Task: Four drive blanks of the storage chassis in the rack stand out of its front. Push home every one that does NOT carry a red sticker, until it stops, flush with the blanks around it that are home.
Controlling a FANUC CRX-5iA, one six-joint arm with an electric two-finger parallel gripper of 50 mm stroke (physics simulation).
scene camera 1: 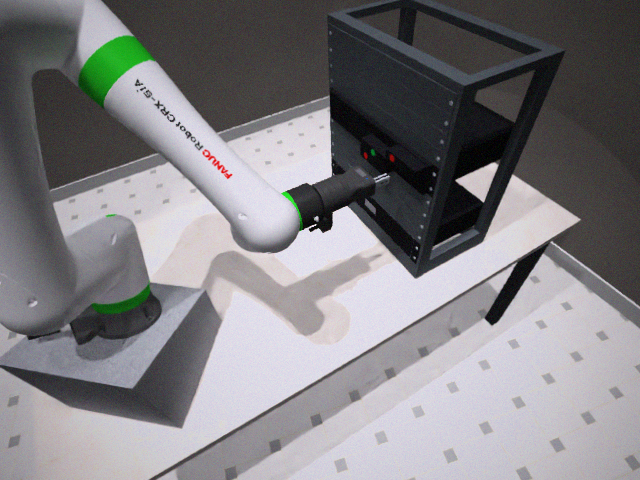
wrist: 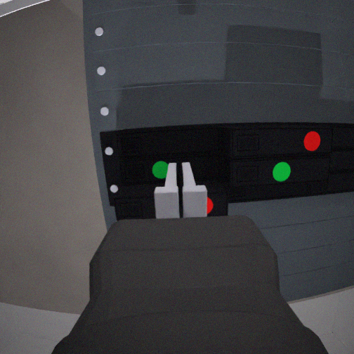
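The wrist view appears upside down. My gripper is shut and empty, its tips in front of the black storage chassis; contact cannot be told. A red-sticker blank stands out near the gripper. Beside it, towards the rack's other side, another red-sticker blank and a green-sticker blank stand out, one above the other. A further green-sticker blank shows beside the fingertips and looks set back, partly hidden by the fingers. The wrist view does not clearly show a fourth blank standing out.
The grey rack stands on the white table, with plain panels above and below the chassis. A second black unit sits low in the rack. The arm's pedestal is at the left.
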